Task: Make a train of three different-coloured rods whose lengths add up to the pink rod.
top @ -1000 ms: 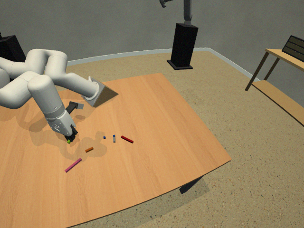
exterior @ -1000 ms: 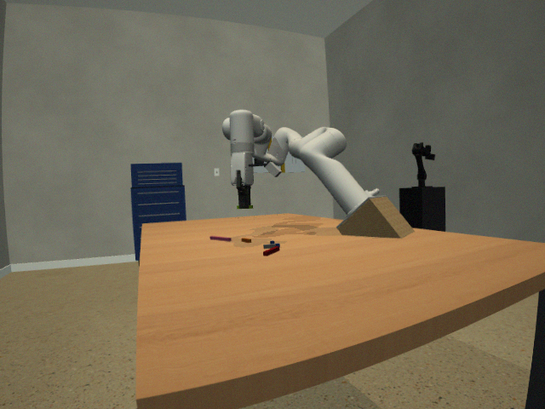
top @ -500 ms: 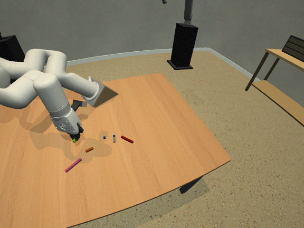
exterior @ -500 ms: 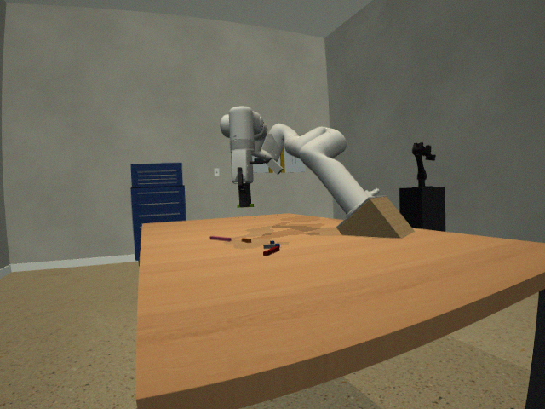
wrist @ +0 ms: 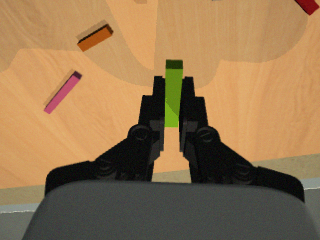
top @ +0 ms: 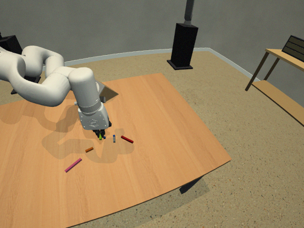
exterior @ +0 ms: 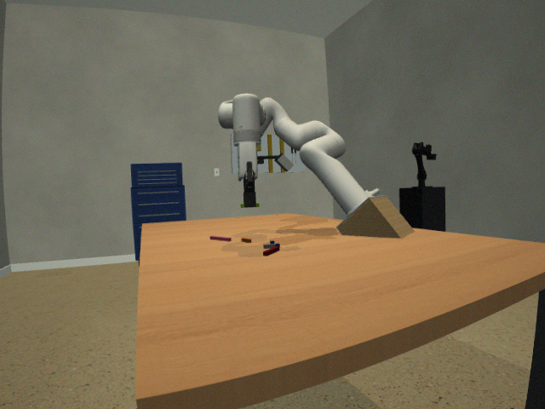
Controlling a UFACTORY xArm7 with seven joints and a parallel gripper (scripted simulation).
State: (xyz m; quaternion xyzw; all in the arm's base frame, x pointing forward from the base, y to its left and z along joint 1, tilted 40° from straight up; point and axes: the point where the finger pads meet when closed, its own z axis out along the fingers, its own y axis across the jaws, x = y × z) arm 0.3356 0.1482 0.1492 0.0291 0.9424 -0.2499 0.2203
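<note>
The grey rod is 4 cm behind my hand, 5 cm to the left of it and 12 cm below it. Also, from my hand: orange rod (8 cm to the right, 12 cm below); lime rod (2 cm below); red rod (2 cm behind, 11 cm to the left, 12 cm below).
</note>
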